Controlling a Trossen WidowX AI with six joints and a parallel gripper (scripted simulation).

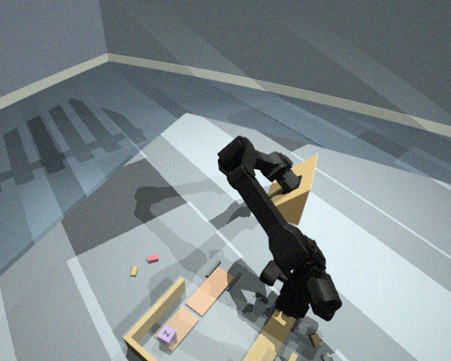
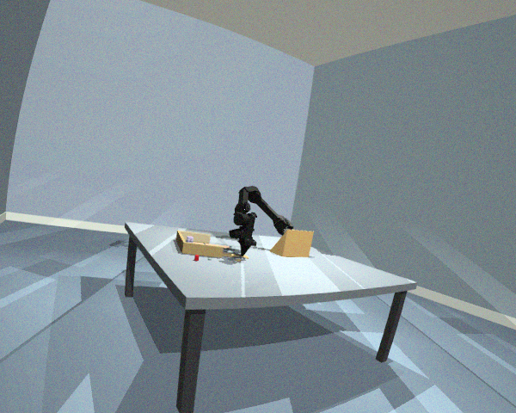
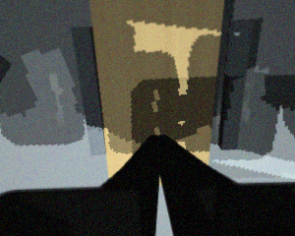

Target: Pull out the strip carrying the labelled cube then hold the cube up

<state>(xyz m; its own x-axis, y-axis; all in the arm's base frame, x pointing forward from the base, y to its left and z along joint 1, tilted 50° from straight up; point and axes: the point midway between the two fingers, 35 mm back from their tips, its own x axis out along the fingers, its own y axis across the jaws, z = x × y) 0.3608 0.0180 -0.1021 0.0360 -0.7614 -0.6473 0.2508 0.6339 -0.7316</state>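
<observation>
Right now my gripper tip is 100 mm short of the strip and 20 mm to the left of it. Round my gripper tip: small tan block 80 mm to the left, 60 mm ahead.
</observation>
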